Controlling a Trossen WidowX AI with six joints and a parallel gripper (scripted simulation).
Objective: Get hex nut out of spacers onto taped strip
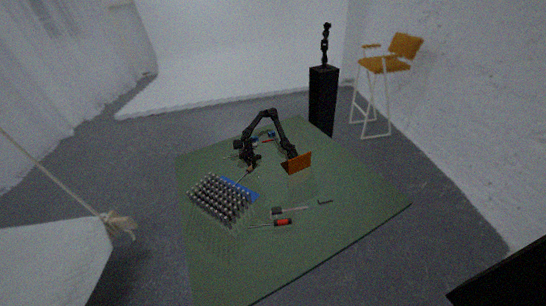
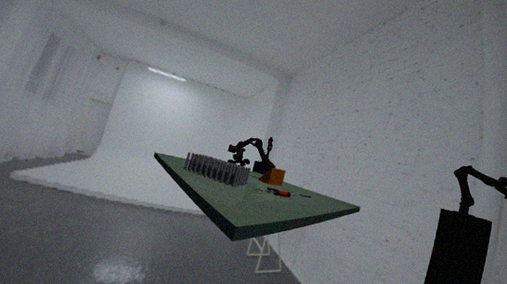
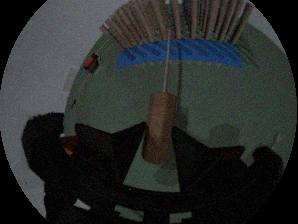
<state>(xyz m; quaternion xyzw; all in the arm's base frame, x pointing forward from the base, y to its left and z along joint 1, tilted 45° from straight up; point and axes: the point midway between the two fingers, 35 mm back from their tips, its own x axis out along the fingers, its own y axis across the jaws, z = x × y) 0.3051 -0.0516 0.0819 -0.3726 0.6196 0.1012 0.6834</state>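
My gripper tip is now 150 mm short of the blue taped strip, 110 mm to the right of it and 40 mm above it. The rest, counted from my gripper tip: hook tool: 80 mm ahead, 60 mm to the left; then dark piece: 450 mm to the left, 330 mm behind, 40 mm below.
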